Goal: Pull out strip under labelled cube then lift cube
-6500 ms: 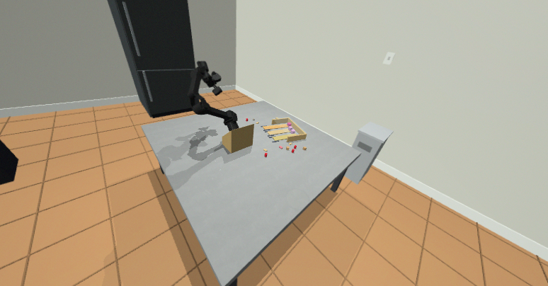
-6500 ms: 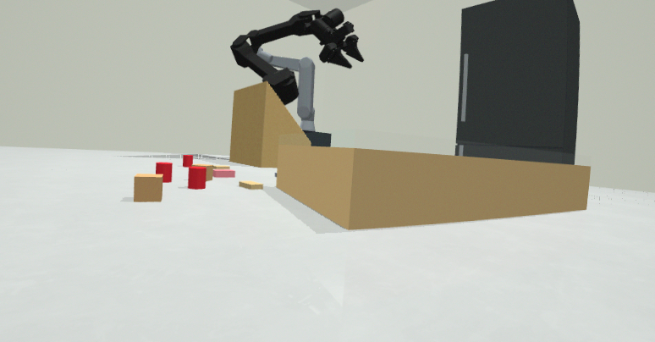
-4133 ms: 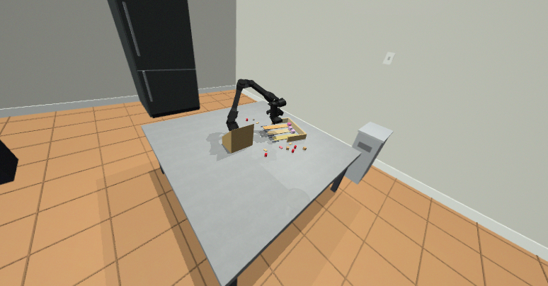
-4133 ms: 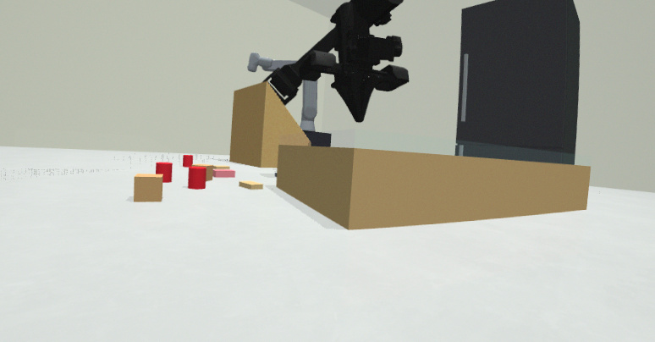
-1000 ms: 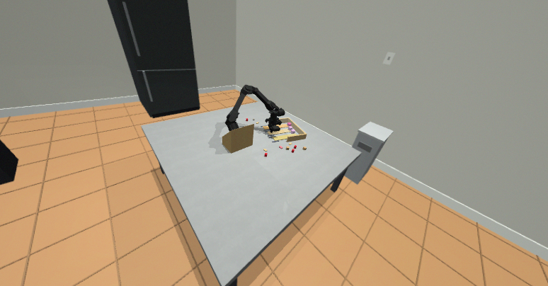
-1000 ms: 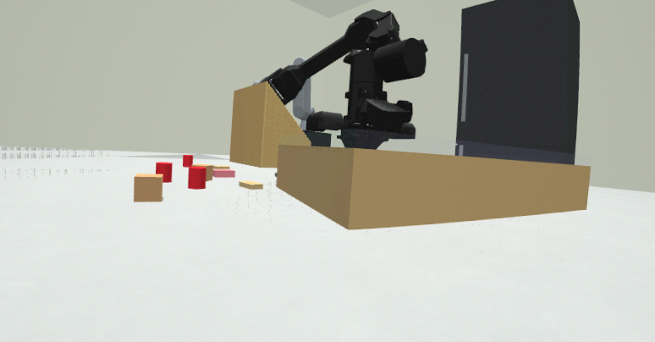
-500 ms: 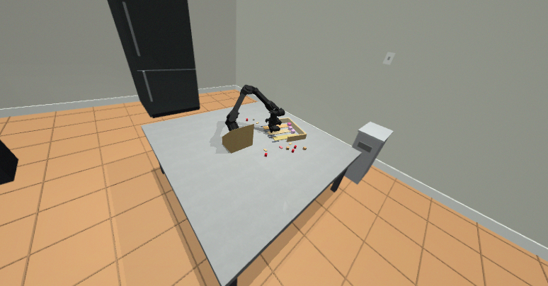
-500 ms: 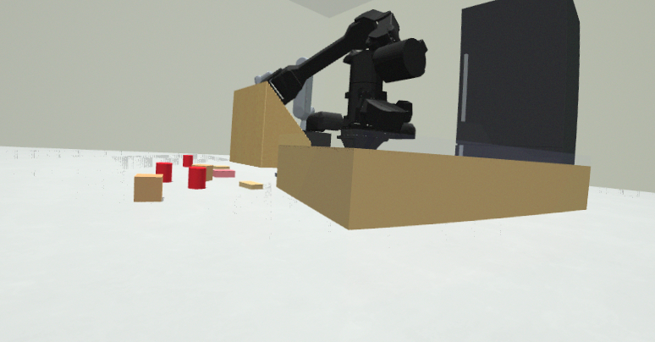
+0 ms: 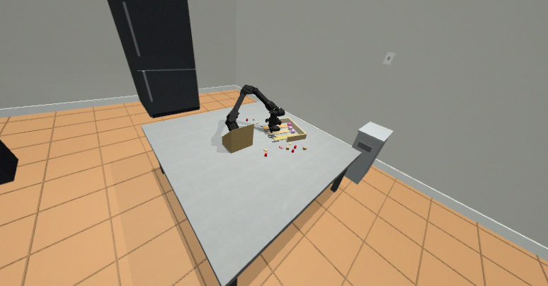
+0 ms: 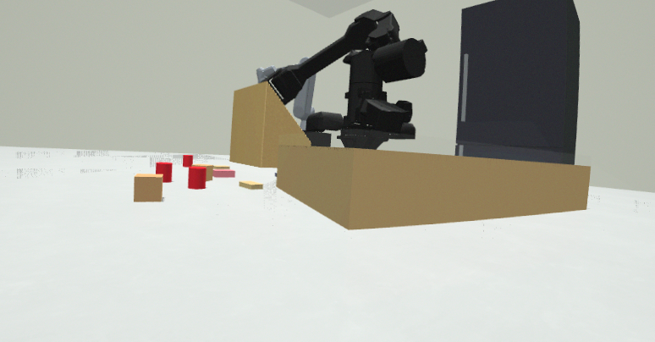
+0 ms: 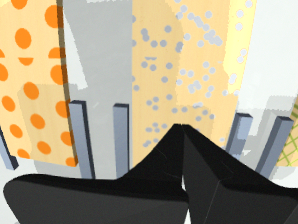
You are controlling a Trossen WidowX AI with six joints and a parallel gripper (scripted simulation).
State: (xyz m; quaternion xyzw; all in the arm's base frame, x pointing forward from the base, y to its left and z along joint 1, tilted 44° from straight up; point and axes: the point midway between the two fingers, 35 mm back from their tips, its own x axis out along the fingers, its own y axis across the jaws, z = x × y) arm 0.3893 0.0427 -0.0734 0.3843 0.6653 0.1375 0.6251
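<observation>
The pale orange speckled strip is 90 mm ahead of my gripper tip and 30 mm to the right of it. Also, from my gripper tip: pink slab 90 mm behind, 200 mm to the right.
</observation>
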